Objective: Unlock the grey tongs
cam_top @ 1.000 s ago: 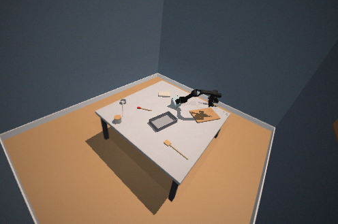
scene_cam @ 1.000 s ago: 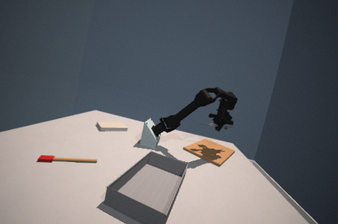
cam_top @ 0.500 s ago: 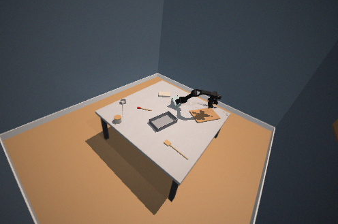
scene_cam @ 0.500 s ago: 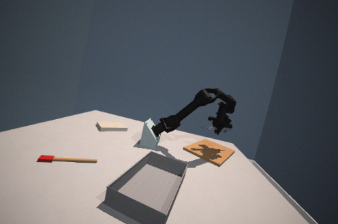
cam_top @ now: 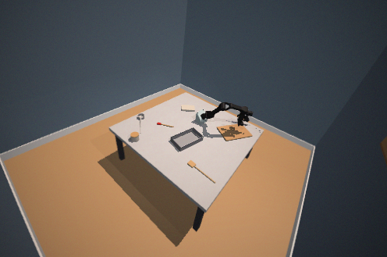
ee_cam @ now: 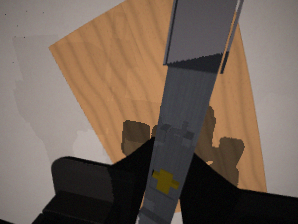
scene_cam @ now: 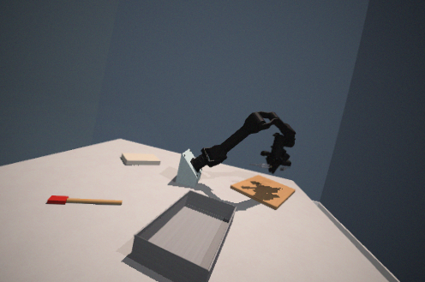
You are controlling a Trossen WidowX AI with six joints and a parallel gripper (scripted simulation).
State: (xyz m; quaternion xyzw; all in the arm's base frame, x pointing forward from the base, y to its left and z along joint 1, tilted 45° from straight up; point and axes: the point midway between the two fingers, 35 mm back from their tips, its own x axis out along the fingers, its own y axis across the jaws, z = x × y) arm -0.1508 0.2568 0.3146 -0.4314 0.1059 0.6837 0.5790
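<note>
Now: gripper tip 90 mm above the wooden board, 20 mm to the left of it and 20 mm short of it. Round my gripper tip: roasting tin: 540 mm ahead, 320 mm to the right, 70 mm below; yellow lock piece: 40 mm above; cream block: 710 mm to the right, 80 mm below, 60 mm ahead.
</note>
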